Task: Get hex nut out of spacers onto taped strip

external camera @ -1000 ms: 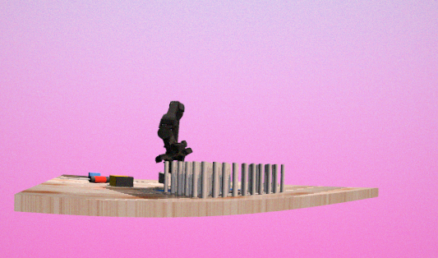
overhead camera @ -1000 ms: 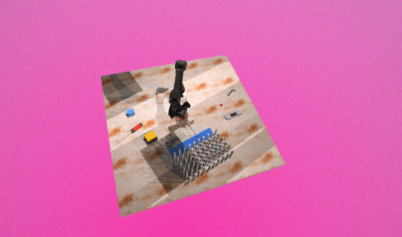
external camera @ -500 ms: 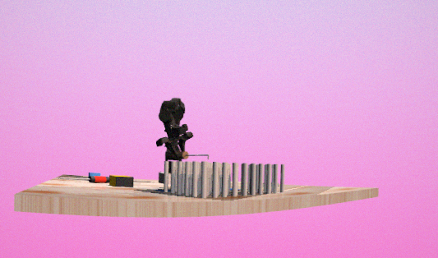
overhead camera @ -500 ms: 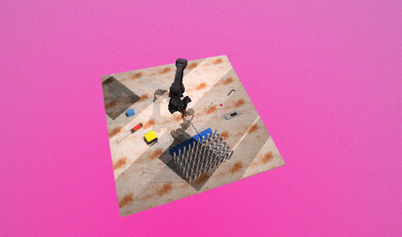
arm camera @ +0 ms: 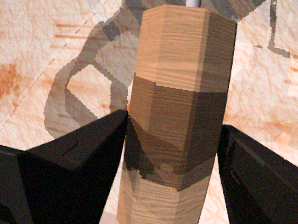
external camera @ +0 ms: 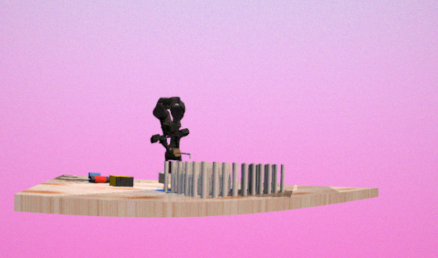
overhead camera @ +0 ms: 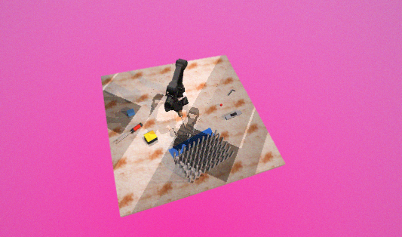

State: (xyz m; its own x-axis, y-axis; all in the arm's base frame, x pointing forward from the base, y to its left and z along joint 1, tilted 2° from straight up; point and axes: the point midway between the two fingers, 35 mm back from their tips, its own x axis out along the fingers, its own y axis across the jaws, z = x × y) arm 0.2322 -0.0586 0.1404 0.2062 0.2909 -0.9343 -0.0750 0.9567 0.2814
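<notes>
Right now my gripper tip is 39 cm to the left of the blue block, 16 cm past it and 14 cm above it. The rest, counted from my gripper tip: yellow block (25 cm to the right, 14 cm below, 11 cm ahead); brown-handled tool (10 cm ahead, 1 cm to the left, 1 cm below); blue taped strip (21 cm ahead, 16 cm below, 7 cm to the left).
</notes>
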